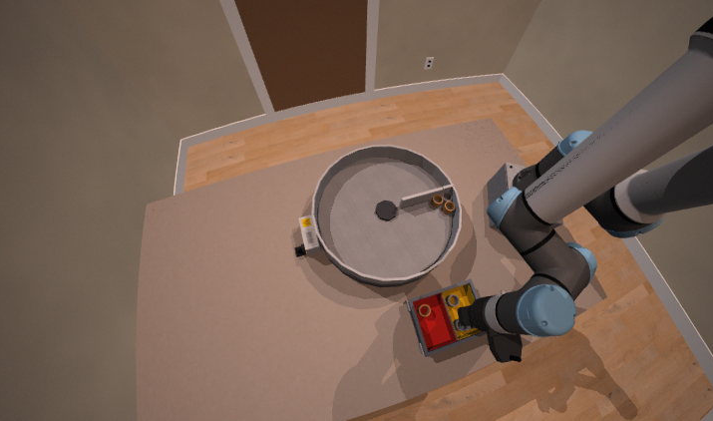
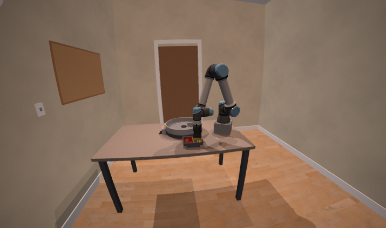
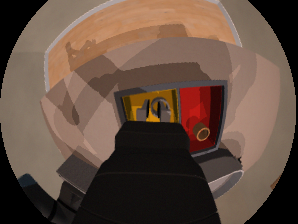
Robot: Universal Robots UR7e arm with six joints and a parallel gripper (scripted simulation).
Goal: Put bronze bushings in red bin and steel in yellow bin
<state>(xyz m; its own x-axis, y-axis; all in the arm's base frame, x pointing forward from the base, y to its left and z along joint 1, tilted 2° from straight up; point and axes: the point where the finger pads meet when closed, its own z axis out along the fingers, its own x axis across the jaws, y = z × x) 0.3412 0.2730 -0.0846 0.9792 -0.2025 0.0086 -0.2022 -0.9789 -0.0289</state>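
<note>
Now: hand 4 cm to the left of the red bin and 4 cm short of it. From my hand the other things lie so: turntable 37 cm to the right, 11 cm ahead, 2 cm above.
</note>
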